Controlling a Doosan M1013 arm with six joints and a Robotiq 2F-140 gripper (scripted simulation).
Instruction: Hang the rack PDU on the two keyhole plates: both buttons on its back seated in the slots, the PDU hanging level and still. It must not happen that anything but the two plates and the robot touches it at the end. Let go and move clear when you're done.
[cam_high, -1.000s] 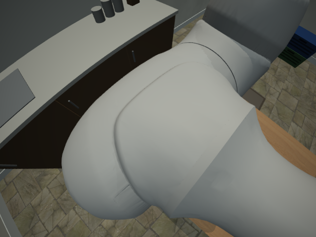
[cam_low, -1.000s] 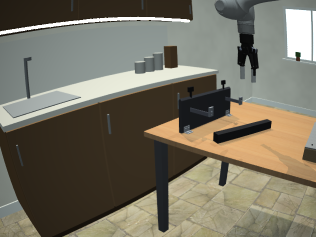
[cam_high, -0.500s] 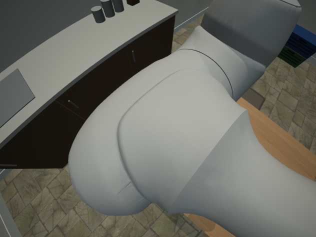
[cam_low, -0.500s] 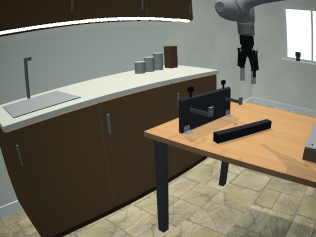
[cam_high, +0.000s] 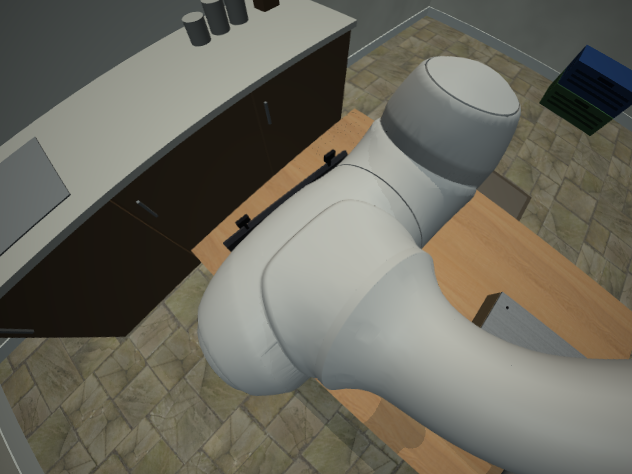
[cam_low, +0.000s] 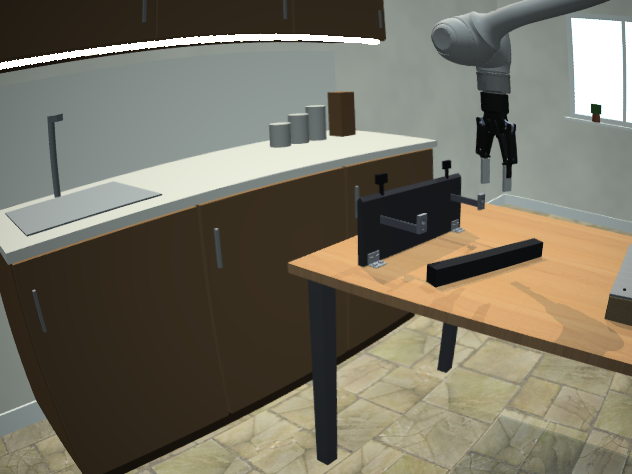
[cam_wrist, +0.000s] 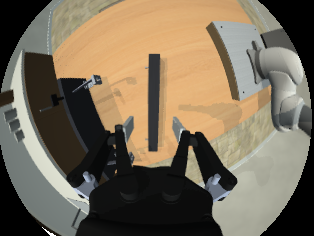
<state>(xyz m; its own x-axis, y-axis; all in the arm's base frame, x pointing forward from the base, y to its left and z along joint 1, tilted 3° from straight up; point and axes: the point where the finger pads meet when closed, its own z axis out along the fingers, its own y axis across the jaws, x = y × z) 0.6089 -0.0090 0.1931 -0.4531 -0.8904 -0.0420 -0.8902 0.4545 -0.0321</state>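
Now: hand 22 cm above the rack PDU, 2 cm short of it and 1 cm to the left of it. Also, from my hand: black backboard (27 cm ahead, 16 cm below, 4 cm to the right).
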